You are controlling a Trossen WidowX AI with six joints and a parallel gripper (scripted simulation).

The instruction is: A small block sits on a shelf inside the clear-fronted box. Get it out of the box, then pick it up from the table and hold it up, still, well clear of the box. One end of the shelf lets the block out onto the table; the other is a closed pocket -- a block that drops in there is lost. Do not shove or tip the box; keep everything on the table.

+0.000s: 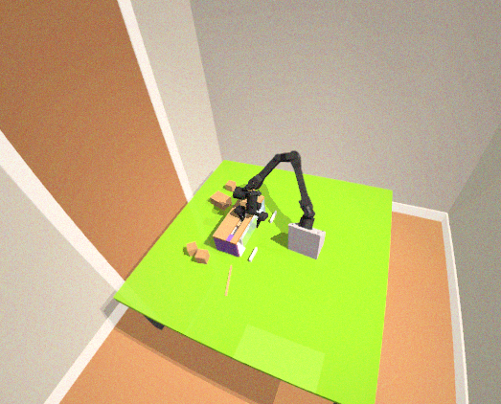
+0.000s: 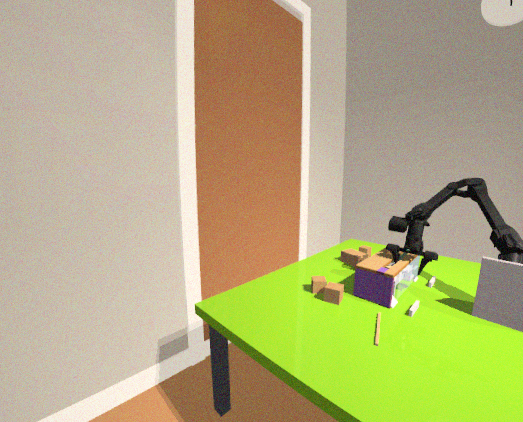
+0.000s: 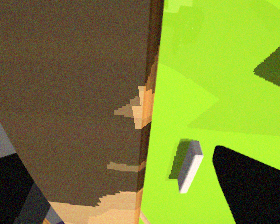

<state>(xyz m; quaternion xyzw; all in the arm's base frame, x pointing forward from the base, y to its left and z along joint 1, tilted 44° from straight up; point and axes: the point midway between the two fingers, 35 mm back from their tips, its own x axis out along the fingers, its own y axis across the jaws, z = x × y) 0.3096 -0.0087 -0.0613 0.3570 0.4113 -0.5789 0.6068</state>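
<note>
Now: the box 4 cm ahead of my gripper tip, 2 cm to the right of it and 3 cm below it. Also, from my gripper tip: thin wooden stick 4 cm behind, 31 cm to the left, 8 cm below.
</note>
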